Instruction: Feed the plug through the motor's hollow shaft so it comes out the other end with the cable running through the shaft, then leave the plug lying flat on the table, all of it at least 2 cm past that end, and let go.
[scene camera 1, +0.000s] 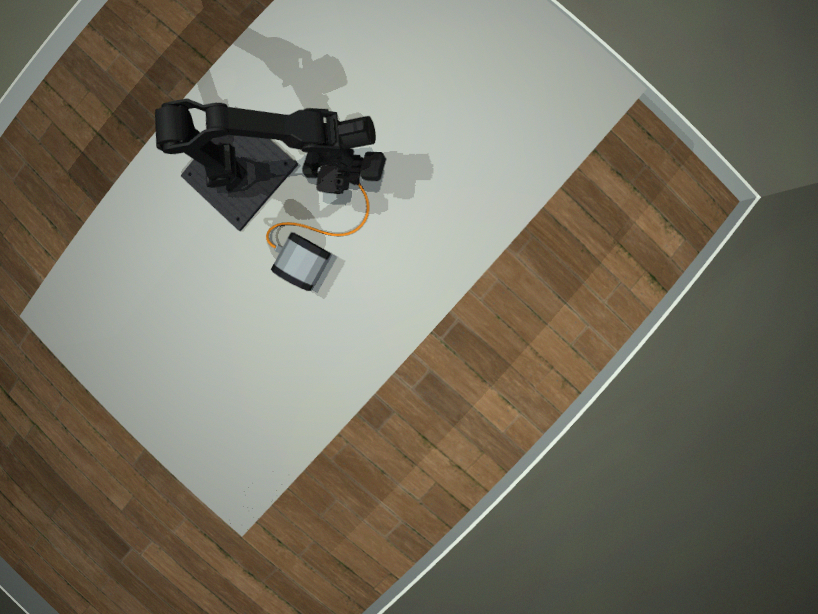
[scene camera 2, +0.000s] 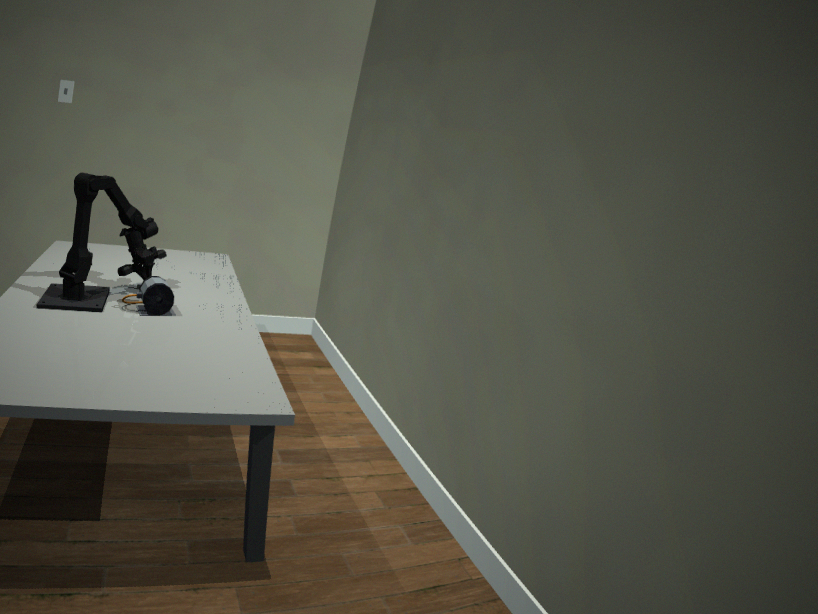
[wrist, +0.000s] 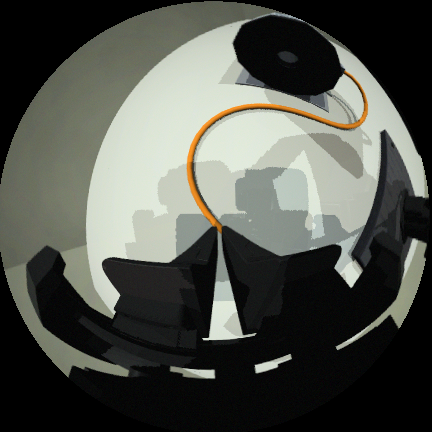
Observation:
The gripper (scene camera 1: 356, 183) is shut, with nothing in its grasp.
The gripper also shows in scene camera 2 (scene camera 2: 149, 284) and in the wrist view (wrist: 218, 231).

